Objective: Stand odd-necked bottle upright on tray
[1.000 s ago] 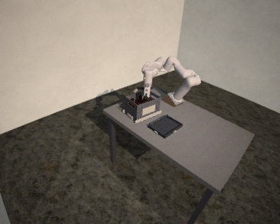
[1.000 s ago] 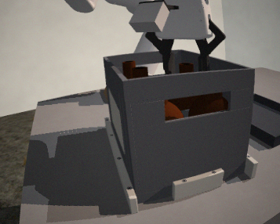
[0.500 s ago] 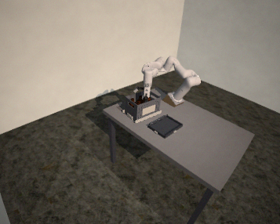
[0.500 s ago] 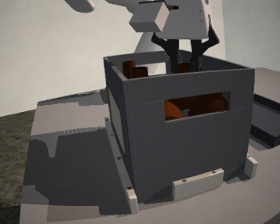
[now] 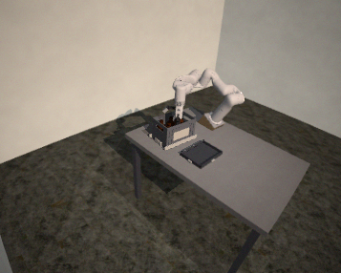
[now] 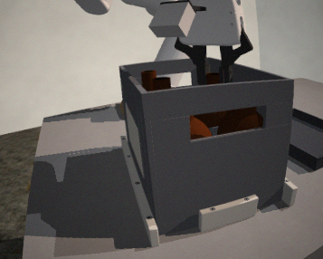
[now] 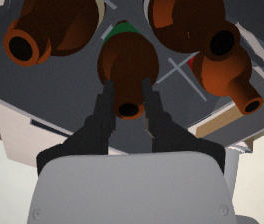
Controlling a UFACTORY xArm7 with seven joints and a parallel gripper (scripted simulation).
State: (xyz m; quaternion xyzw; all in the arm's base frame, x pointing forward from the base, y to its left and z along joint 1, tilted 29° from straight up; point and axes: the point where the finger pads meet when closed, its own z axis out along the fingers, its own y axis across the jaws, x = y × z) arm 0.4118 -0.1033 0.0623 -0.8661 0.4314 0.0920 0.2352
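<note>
Right now my hand is 7 cm above the dark grey crate, 4 cm to the left of it and 1 cm past it. Also, from my hand: dark flat tray 25 cm to the left, 15 cm below, 1 cm behind; glass bottle 10 cm behind, 7 cm to the right, 7 cm below.
</note>
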